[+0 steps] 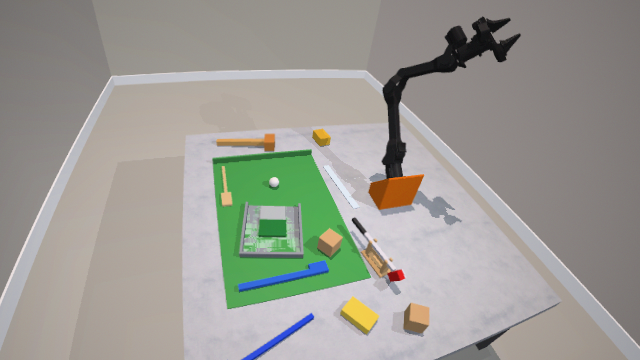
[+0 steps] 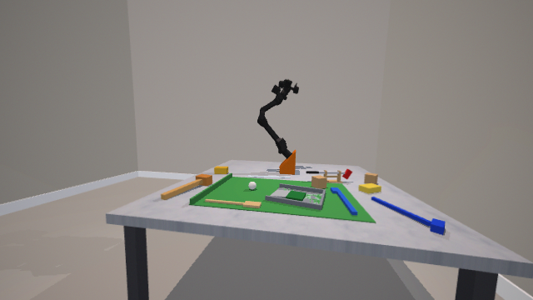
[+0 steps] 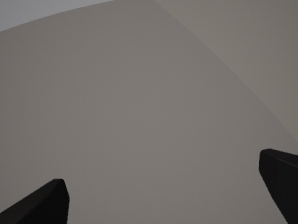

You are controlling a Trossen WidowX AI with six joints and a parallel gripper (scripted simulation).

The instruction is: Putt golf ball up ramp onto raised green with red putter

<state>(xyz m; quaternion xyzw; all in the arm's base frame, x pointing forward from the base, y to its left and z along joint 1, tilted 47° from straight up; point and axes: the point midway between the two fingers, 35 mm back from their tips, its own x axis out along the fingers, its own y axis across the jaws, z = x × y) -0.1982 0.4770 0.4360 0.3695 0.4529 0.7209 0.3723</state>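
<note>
Now: gripper tip 52 cm short of the red putter, 22 cm to the right of it and 71 cm above it. From my gripper tip the other things lie so: wooden stand: 52 cm ahead, 24 cm to the left, 74 cm below; then white golf ball: 74 cm ahead, 26 cm to the right, 74 cm below; then white strip: 46 cm ahead, 18 cm to the right, 77 cm below.
</note>
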